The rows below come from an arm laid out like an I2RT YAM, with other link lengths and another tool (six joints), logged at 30 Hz.
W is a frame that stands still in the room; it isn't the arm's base.
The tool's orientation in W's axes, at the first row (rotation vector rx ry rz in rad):
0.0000 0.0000 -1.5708
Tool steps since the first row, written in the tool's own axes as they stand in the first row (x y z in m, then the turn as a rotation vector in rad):
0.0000 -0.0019 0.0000 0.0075 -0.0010 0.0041
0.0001 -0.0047 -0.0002 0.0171 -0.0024 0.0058
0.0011 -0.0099 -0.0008 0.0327 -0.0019 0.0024
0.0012 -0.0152 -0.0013 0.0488 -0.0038 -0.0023
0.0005 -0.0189 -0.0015 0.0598 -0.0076 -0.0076
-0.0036 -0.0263 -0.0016 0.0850 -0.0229 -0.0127
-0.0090 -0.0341 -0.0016 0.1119 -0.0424 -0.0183
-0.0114 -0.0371 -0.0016 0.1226 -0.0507 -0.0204
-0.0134 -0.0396 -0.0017 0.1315 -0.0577 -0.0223
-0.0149 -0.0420 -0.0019 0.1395 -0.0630 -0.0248
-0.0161 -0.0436 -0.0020 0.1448 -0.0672 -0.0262
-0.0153 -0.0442 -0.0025 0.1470 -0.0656 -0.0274
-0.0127 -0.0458 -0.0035 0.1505 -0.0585 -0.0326
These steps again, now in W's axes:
-0.0019 0.0000 0.0000 -0.0010 -0.0075 0.0041
-0.0047 -0.0001 -0.0002 -0.0024 -0.0171 0.0058
-0.0099 -0.0011 -0.0008 -0.0019 -0.0327 0.0024
-0.0152 -0.0012 -0.0013 -0.0038 -0.0488 -0.0023
-0.0189 -0.0005 -0.0015 -0.0076 -0.0598 -0.0076
-0.0263 0.0036 -0.0016 -0.0229 -0.0850 -0.0127
-0.0341 0.0090 -0.0016 -0.0424 -0.1119 -0.0183
-0.0371 0.0114 -0.0016 -0.0507 -0.1226 -0.0204
-0.0396 0.0134 -0.0017 -0.0577 -0.1315 -0.0223
-0.0420 0.0149 -0.0019 -0.0630 -0.1395 -0.0248
-0.0436 0.0161 -0.0020 -0.0672 -0.1448 -0.0262
-0.0442 0.0153 -0.0025 -0.0656 -0.1470 -0.0274
-0.0458 0.0127 -0.0035 -0.0585 -0.1505 -0.0326

